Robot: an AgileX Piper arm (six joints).
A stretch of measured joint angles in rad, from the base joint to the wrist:
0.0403 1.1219 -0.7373 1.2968 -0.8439 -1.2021
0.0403 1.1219 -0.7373 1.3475 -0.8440 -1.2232
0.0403 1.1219 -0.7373 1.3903 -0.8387 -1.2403
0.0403 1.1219 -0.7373 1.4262 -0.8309 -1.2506
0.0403 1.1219 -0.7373 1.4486 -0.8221 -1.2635
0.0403 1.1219 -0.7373 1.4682 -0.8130 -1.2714
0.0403 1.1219 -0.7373 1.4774 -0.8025 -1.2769
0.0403 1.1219 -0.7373 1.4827 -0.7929 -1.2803
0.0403 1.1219 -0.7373 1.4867 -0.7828 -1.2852
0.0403 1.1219 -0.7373 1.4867 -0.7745 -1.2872
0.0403 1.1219 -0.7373 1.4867 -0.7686 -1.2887
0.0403 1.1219 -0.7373 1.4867 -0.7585 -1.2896
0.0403 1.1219 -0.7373 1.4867 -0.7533 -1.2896
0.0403 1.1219 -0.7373 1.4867 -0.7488 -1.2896
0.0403 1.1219 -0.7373 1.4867 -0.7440 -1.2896
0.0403 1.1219 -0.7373 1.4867 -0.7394 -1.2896
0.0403 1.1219 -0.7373 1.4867 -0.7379 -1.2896
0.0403 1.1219 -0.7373 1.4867 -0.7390 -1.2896
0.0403 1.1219 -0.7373 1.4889 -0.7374 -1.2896
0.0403 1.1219 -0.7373 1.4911 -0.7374 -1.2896
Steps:
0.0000 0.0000 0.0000 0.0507 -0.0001 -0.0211
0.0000 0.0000 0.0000 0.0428 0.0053 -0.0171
0.0000 0.0000 0.0000 0.0359 0.0078 -0.0103
0.0000 0.0000 0.0000 0.0224 0.0088 -0.0129
0.0000 0.0000 0.0000 0.0196 0.0091 -0.0079
0.0000 0.0000 0.0000 0.0092 0.0105 -0.0055
0.0000 0.0000 0.0000 0.0053 0.0096 -0.0034
0.0000 0.0000 0.0000 0.0040 0.0101 -0.0049
0.0000 0.0000 0.0000 0.0000 0.0083 -0.0020
0.0000 0.0000 0.0000 0.0000 0.0059 -0.0015
0.0000 0.0000 0.0000 0.0000 0.0101 -0.0009
0.0000 0.0000 0.0000 0.0000 0.0052 0.0000
0.0000 0.0000 0.0000 0.0000 0.0045 0.0000
0.0000 0.0000 0.0000 0.0000 0.0048 0.0000
0.0000 0.0000 0.0000 0.0000 0.0046 0.0000
0.0000 0.0000 0.0000 0.0000 0.0015 0.0000
0.0000 0.0000 0.0000 0.0000 -0.0011 0.0000
0.0000 0.0000 0.0000 0.0022 0.0016 0.0000
0.0000 0.0000 0.0000 0.0022 0.0000 0.0000

